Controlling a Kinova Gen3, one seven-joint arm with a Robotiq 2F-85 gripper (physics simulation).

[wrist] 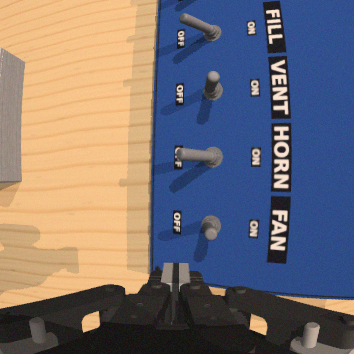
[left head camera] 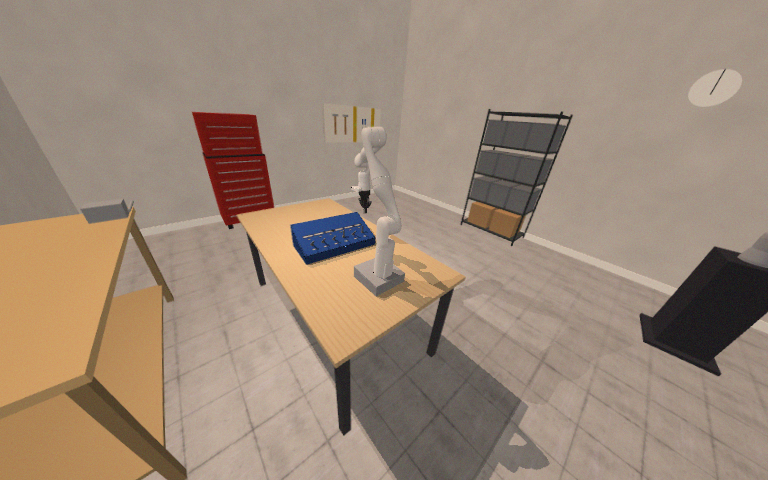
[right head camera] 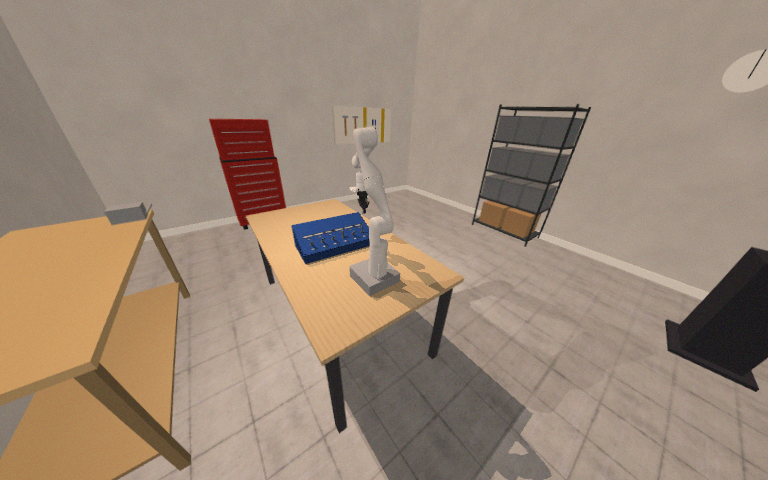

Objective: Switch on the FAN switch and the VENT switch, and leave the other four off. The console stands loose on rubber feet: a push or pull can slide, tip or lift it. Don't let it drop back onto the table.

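Pixels of known places: gripper, fingertip midpoint: (wrist: 175, 278) (left head camera: 365, 213) (right head camera: 364, 213); arm's base, link origin: (left head camera: 381, 272) (right head camera: 376, 272).
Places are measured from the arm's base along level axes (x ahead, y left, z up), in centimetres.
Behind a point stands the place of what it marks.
Observation:
The blue console (left head camera: 328, 224) @(x 56.0, y -4.5, z 7.1 cm) (right head camera: 323, 225) @(x 56.9, y -0.9, z 7.2 cm) (wrist: 320, 150) @(x 51.6, y -15.4, z 6.2 cm) appears to sit level on the table (left head camera: 339, 316) @(x -4.3, y 31.9, z -6.5 cm) (right head camera: 334, 316) @(x -6.0, y 31.1, z -6.5 cm). In the wrist view the FILL lever (wrist: 199, 25) @(x 42.5, y -0.1, z 4.7 cm) and the HORN lever (wrist: 196, 154) @(x 39.7, y -13.8, z 5.1 cm) lean to OFF. The VENT lever (wrist: 213, 83) @(x 42.4, y -7.6, z 6.5 cm) and the FAN lever (wrist: 211, 230) @(x 39.9, y -20.9, z 7.1 cm) do not lean to OFF and point up towards the camera, with their bases midway between the labels. The other two switches are not readable in the head views. My gripper (left head camera: 365, 210) @(x 37.6, y -21.5, z 16.9 cm) (right head camera: 364, 210) @(x 37.6, y -21.5, z 16.9 cm) (wrist: 175, 278) @(x 37.6, y -21.5, z 16.9 cm) is shut and empty, raised above the console's FAN end, apart from the levers.
The arm's grey base block (left head camera: 368, 278) @(x 1.1, y 9.0, z 0.0 cm) (right head camera: 365, 279) @(x -0.8, y 8.5, z 0.1 cm) (wrist: 11, 117) @(x 12.8, y -2.2, z -3.7 cm) stands on the table in front of the console's OFF side. A wooden workbench (left head camera: 50, 271) (right head camera: 56, 271) is at the left. A red tool cabinet (left head camera: 235, 175) (right head camera: 249, 181) stands behind, near the wall.

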